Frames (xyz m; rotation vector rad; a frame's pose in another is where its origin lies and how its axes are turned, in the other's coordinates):
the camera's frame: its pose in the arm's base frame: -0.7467 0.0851 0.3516 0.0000 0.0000 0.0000
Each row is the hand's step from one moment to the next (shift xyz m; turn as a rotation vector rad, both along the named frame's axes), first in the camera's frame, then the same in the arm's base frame.
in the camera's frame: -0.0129 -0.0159 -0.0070 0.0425 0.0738 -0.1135
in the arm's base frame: -0.0129 -0.0159 -0.0070 0.0425 0.0738 -0.1135
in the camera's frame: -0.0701 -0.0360 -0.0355 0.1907 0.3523 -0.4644
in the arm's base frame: -0.0701 -0.0360 -0.0355 0.1907 0.3523 -0.4644
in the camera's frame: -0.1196 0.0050 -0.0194 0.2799 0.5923 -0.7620
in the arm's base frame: -0.1196 0.0050 -0.0194 0.2799 0.5923 -0.7620
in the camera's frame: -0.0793 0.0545 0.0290 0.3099 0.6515 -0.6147
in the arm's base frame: -0.0793 0.0545 0.0290 0.3099 0.6515 -0.6147
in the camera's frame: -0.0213 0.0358 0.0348 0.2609 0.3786 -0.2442
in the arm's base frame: -0.0213 0.0358 0.0348 0.2609 0.3786 -0.2442
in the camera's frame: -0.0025 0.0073 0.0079 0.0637 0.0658 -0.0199
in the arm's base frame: -0.0025 0.0073 0.0079 0.0637 0.0658 -0.0199
